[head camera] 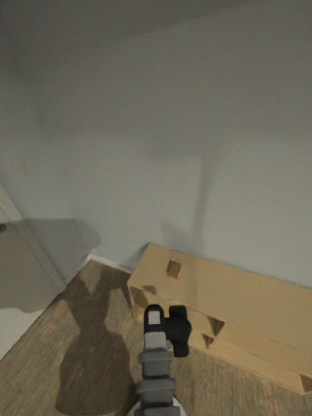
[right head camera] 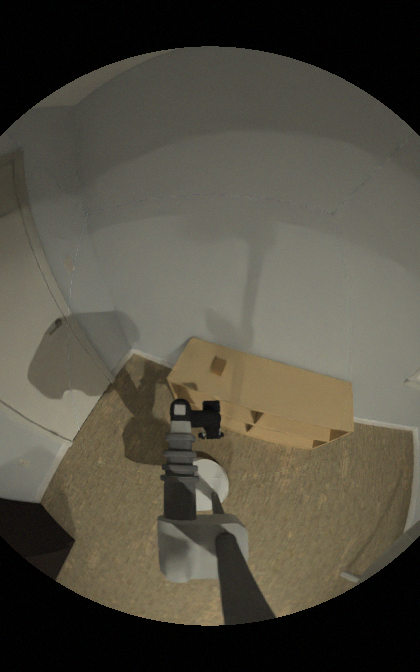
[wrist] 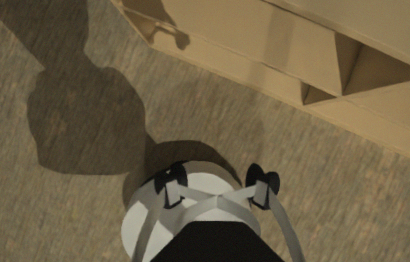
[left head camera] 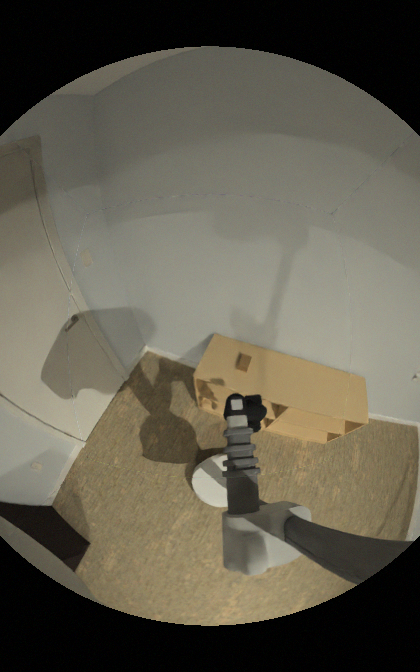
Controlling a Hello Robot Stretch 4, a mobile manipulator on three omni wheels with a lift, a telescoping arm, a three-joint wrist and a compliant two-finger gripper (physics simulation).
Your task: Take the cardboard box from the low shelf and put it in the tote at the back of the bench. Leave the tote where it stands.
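Note:
The small brown cardboard box sits on top of the low shelf, near its left end. In the wrist view the box does not show. My gripper points down, in front of the shelf and apart from the box. Its fingertips stand wide apart with nothing between them: it is open. In the head camera view the wrist hides the fingers. The tote and the bench do not show in these views.
My round white base stands on the floor below the gripper. The wall runs behind the shelf. A door is at the left. A dark block-like object is at the lower left.

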